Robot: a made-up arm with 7 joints.
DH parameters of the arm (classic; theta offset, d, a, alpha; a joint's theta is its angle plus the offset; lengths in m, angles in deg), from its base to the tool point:
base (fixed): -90 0.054 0 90
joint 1: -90 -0.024 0.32 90
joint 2: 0 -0.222 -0.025 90
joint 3: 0 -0.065 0.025 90
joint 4: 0 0.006 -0.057 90
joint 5: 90 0.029 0.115 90
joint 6: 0 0.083 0.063 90
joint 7: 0 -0.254 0.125 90
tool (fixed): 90 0.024 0 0
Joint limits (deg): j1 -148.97..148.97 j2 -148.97..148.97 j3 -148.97..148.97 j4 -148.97..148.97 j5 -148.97..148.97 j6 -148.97..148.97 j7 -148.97..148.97
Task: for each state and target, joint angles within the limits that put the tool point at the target. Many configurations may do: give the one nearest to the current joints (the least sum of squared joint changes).
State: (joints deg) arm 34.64 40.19 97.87 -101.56 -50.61 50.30 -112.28
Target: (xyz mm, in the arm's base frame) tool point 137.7 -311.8 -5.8
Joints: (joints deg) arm 30.98 16.80 90.99 -103.85 -32.95 72.55 -130.33
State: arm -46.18 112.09 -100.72 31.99 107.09 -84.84 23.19
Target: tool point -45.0 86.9 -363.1
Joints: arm 7.52 110.23 -101.43 11.97 108.17 -112.66 17.08
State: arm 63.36 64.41 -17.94 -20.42 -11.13 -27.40 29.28
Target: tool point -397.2 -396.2 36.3
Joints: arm 33.27 59.09 11.91 -9.59 -46.49 -27.09 39.34
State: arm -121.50 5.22 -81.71 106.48 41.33 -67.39 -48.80
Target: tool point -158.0 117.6 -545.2
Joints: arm -95.94 16.25 -72.29 130.31 39.69 -48.97 -49.70
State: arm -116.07 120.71 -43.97 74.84 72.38 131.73 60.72
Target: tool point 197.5 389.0 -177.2
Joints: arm -89.06 92.22 -51.50 94.56 71.36 148.41 54.60
